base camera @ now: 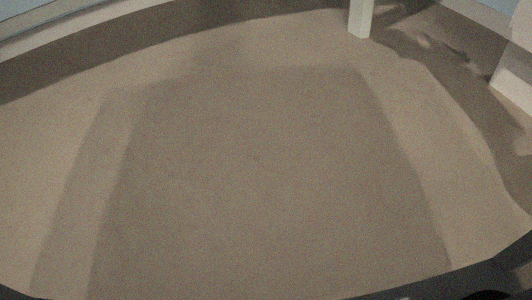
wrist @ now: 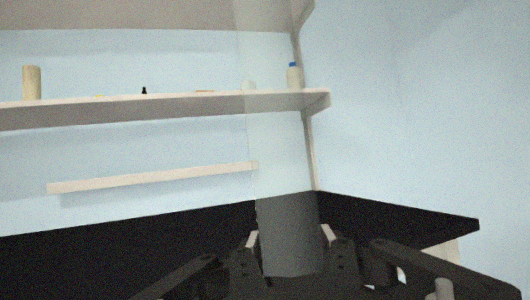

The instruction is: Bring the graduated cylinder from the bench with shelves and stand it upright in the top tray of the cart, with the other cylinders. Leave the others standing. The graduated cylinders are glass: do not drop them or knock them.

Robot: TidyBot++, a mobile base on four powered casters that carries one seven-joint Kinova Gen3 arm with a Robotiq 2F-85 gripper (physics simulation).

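Note:
The graduated cylinder is a clear, see-through glass tube. In the wrist view it runs upright from between the fingertips up past the top edge. My gripper is shut on it, with one pale fingertip pad at each side. The bench with shelves stands behind, its black top seen beyond the fingers. The cart, its top tray and the other cylinders do not show in either view.
A shelf carries a beige cylinder and a bottle with a blue cap. A narrow rail is below it. In the base view a white leg stands on the floor, and a white block is at the right.

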